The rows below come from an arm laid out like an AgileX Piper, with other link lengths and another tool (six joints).
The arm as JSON. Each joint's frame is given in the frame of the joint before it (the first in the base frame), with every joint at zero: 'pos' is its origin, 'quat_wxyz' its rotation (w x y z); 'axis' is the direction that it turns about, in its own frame. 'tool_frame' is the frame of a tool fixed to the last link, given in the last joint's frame.
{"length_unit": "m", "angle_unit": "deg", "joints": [
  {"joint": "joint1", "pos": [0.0, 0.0, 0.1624], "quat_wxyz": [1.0, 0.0, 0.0, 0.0], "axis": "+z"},
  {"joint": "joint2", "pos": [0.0, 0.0, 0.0], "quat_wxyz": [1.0, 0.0, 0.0, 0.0], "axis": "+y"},
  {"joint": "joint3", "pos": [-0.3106, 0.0, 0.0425], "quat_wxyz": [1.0, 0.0, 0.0, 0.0], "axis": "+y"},
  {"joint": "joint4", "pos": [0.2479, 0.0, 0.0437], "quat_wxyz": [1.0, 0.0, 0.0, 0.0], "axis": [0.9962, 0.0, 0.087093]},
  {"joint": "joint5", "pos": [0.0, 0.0, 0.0], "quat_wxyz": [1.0, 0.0, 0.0, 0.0], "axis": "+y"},
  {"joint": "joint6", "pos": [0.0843, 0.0, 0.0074], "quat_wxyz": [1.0, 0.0, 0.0, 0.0], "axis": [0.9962, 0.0, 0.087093]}
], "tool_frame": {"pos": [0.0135, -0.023, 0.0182], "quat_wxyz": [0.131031, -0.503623, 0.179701, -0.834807]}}
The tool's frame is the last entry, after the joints.
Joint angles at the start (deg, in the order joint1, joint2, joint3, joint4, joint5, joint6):
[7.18 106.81 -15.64 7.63 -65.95 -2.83]
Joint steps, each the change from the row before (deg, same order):
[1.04 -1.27 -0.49 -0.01 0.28 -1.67]
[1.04 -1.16 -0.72 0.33 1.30 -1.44]
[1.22 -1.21 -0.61 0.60 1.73 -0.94]
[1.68 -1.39 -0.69 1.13 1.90 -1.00]
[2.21 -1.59 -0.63 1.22 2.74 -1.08]
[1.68 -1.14 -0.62 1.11 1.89 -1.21]
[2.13 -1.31 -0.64 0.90 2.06 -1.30]
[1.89 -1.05 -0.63 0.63 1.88 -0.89]
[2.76 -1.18 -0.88 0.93 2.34 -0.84]
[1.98 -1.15 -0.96 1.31 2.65 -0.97]
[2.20 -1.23 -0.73 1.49 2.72 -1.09]
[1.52 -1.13 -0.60 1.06 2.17 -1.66]
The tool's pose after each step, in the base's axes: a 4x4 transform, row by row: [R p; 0 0 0 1], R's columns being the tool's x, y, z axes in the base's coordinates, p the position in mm. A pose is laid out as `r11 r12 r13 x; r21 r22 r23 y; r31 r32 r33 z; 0 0 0 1`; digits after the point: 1 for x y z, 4 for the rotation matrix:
-0.0861 -0.1062 0.9906 269.3; -0.3464 -0.9291 -0.1297 4.1; 0.9341 -0.3544 0.0432 188.2; 0 0 0 1
-0.0887 -0.0833 0.9926 271.6; -0.3308 -0.9375 -0.1082 9.3; 0.9395 -0.3380 0.0556 193.7; 0 0 0 1
-0.0845 -0.0671 0.9942 272.8; -0.3233 -0.9419 -0.0911 14.8; 0.9425 -0.3291 0.0579 198.3; 0 0 0 1
-0.0818 -0.0509 0.9953 273.8; -0.3177 -0.9452 -0.0745 21.7; 0.9446 -0.3224 0.0611 203.7; 0 0 0 1
-0.0644 -0.0298 0.9975 273.5; -0.3128 -0.9486 -0.0486 31.1; 0.9476 -0.3152 0.0518 208.5; 0 0 0 1
-0.0560 -0.0126 0.9984 273.6; -0.3049 -0.9519 -0.0292 38.3; 0.9507 -0.3060 0.0495 212.8; 0 0 0 1
-0.0444 0.0169 0.9989 273.0; -0.2967 -0.9550 0.0029 48.1; 0.9539 -0.2962 0.0474 217.8; 0 0 0 1
-0.0319 0.0444 0.9985 272.3; -0.2926 -0.9556 0.0331 57.1; 0.9557 -0.2911 0.0435 221.8; 0 0 0 1
-0.0137 0.0818 0.9966 270.9; -0.2925 -0.9534 0.0743 70.1; 0.9562 -0.2905 0.0369 226.5; 0 0 0 1
0.0046 0.1009 0.9949 270.1; -0.2920 -0.9514 0.0979 79.2; 0.9564 -0.2909 0.0251 230.9; 0 0 0 1
0.0279 0.1219 0.9922 267.5; -0.2900 -0.9489 0.1247 88.8; 0.9566 -0.2912 0.0089 234.8; 0 0 0 1
0.0418 0.1442 0.9887 265.3; -0.2772 -0.9490 0.1501 95.7; 0.9599 -0.2803 0.0003 239.1; 0 0 0 1

